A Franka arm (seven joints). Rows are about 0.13 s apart.
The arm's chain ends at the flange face. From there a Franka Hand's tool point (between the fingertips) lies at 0.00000 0.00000 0.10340 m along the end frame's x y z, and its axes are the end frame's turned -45 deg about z.
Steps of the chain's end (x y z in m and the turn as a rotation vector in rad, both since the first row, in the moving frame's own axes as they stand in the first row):
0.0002 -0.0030 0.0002 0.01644 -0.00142 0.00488
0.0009 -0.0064 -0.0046 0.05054 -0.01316 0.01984
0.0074 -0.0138 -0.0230 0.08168 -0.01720 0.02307
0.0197 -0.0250 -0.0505 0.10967 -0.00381 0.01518
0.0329 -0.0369 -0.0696 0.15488 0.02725 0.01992
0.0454 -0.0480 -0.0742 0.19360 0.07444 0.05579
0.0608 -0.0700 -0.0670 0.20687 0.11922 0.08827
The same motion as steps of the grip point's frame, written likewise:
0.0034 -0.0033 0.0002 0.01263 0.01062 0.00488
0.0079 -0.0085 -0.0047 0.04504 0.02643 0.01984
0.0198 -0.0117 -0.0234 0.06992 0.04559 0.02307
0.0394 -0.0120 -0.0511 0.08024 0.07485 0.01518
0.0627 -0.0120 -0.0709 0.09025 0.12879 0.01992
0.0857 -0.0099 -0.0764 0.08426 0.18953 0.05579
0.1164 -0.0118 -0.0699 0.06198 0.23058 0.08827

